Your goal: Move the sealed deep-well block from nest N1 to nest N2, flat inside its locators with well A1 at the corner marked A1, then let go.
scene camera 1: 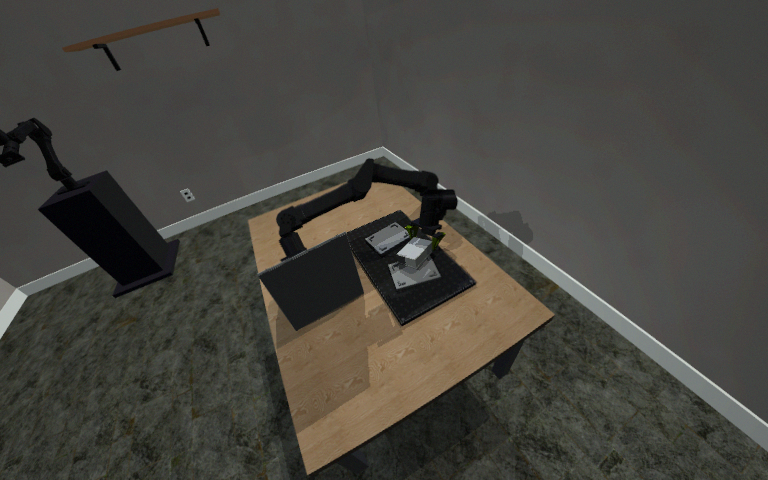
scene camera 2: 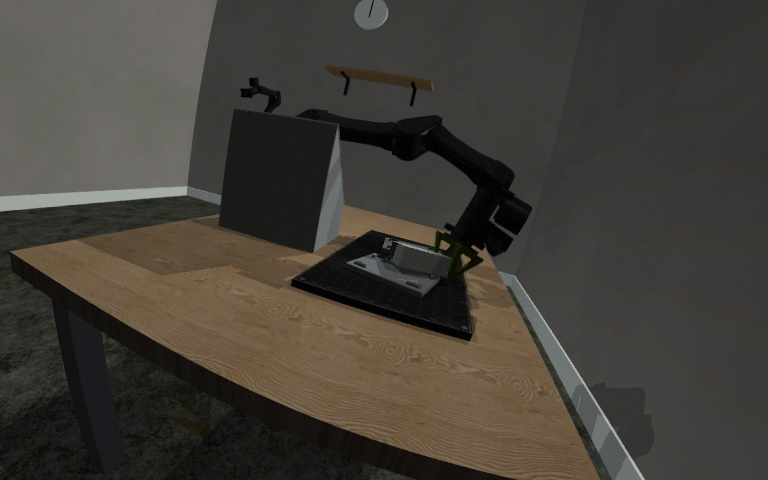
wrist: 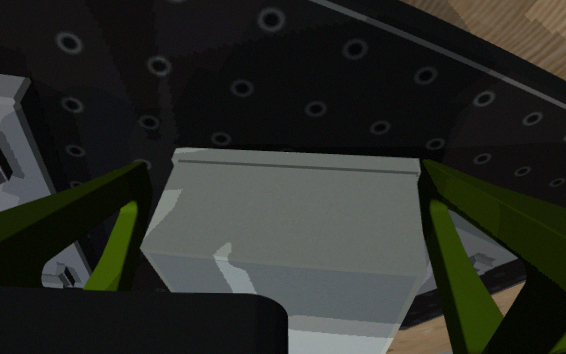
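Where they show: gripper, fingertip midpoint: [scene camera 2: 441, 270] [wrist: 283, 175]; arm's base at its link origin: [scene camera 1: 298, 257] [scene camera 2: 287, 152].
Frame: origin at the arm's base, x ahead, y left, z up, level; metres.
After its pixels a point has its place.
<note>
The pale grey sealed block [scene camera 1: 415, 253] @(x 0.376, y -0.061, z -0.134 m) [scene camera 2: 420, 259] @(x 0.392, y -0.077, z -0.150 m) [wrist: 290, 215] @(x 0.447, y -0.003, z -0.163 m) is over the back part of the nearer nest plate [scene camera 1: 408, 281] @(x 0.309, y -0.124, z -0.183 m) [scene camera 2: 390, 275] @(x 0.349, y -0.128, z -0.183 m) in scene camera 1. Whether it lies flat inside the locators cannot be told. The other nest plate [scene camera 1: 387, 237] @(x 0.347, y 0.125, z -0.183 m) [wrist: 30, 165] @(x 0.412, y 0.079, z -0.183 m) holds no block. My gripper [scene camera 1: 423, 240] @(x 0.441, y -0.004, z -0.182 m) [scene camera 2: 445, 262] @(x 0.441, y -0.004, z -0.182 m) [wrist: 283, 175] @(x 0.441, y -0.004, z -0.182 m) is open, its green fingers on either side of the block. In the wrist view there is a gap at the left finger; the right finger is close against or touching the block. The N1, N2 and A1 marks are not readable.
Both nests are on a black perforated board [scene camera 1: 403, 314] @(x 0.233, y -0.226, z -0.195 m) [scene camera 2: 379, 308] @(x 0.363, y -0.247, z -0.197 m) on the wooden table [scene camera 1: 447, 350] @(x 0.290, y -0.391, z -0.208 m) [scene camera 2: 317, 339] @(x 0.316, y -0.363, z -0.208 m). A tall dark panel [scene camera 1: 317, 285] @(x 0.022, y -0.085, z -0.060 m) [scene camera 2: 274, 181] @(x 0.034, y -0.083, z -0.069 m) stands beside the board, near the arm's base. A second arm on a pedestal [scene camera 1: 107, 237] stands beyond the table.
</note>
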